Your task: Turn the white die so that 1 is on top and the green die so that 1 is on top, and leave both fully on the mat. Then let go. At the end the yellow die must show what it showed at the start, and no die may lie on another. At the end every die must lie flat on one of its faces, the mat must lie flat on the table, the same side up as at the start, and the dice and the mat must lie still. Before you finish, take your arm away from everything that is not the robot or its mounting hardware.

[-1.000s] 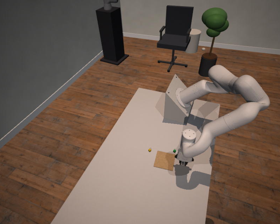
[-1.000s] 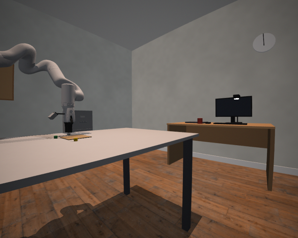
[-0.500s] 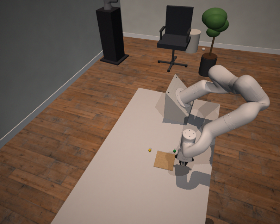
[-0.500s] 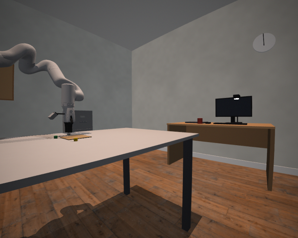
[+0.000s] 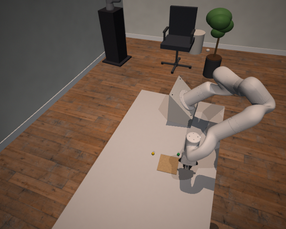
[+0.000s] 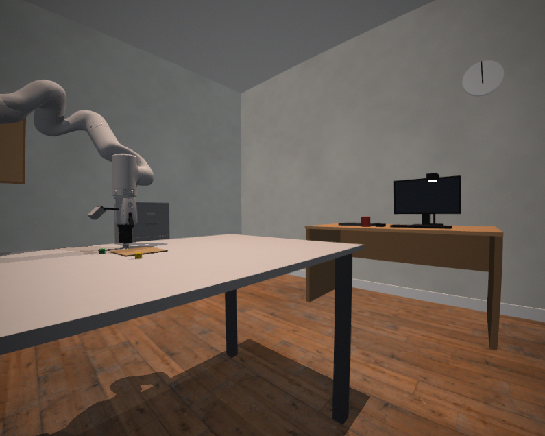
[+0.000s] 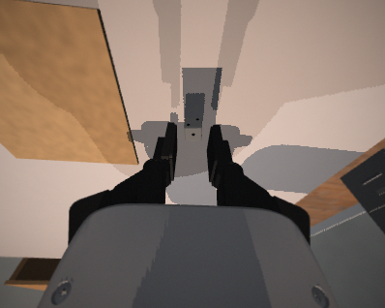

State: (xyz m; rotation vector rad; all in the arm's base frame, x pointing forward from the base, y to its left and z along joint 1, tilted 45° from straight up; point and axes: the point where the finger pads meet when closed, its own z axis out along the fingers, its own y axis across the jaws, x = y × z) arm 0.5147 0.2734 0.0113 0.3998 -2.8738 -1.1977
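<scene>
My gripper is now 3 cm above the white die. Round my hand: mat 13 cm to the right, 4 cm below, 2 cm ahead; then yellow die 27 cm to the right, 3 cm below, 1 cm behind; then green die 9 cm to the right, 9 cm behind, 3 cm below.
</scene>
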